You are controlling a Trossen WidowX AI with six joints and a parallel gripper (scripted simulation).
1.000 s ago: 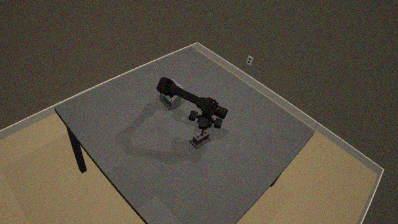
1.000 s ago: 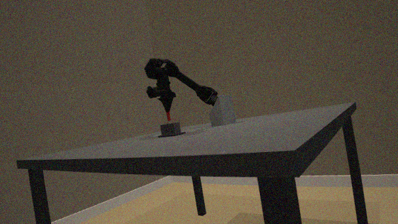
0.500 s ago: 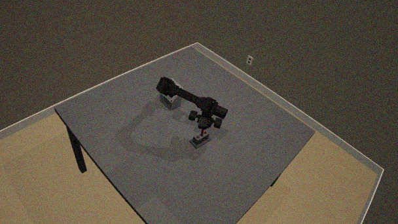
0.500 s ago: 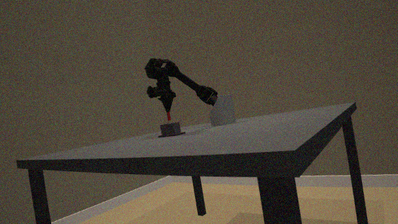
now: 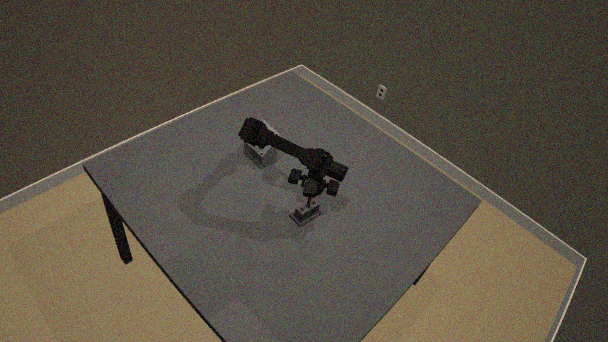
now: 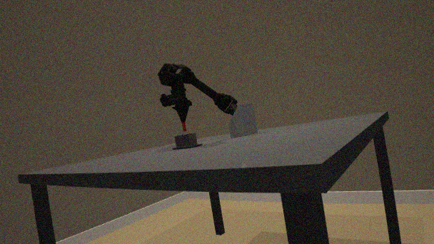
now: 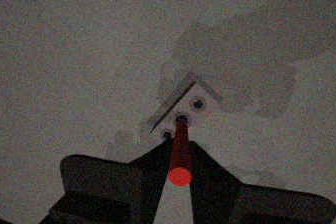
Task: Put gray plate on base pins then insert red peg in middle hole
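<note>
My gripper tip is 7 cm above the gray plate. From my gripper tip the other things lie so: red peg: right at my gripper tip; then flat base: 10 cm below.
</note>
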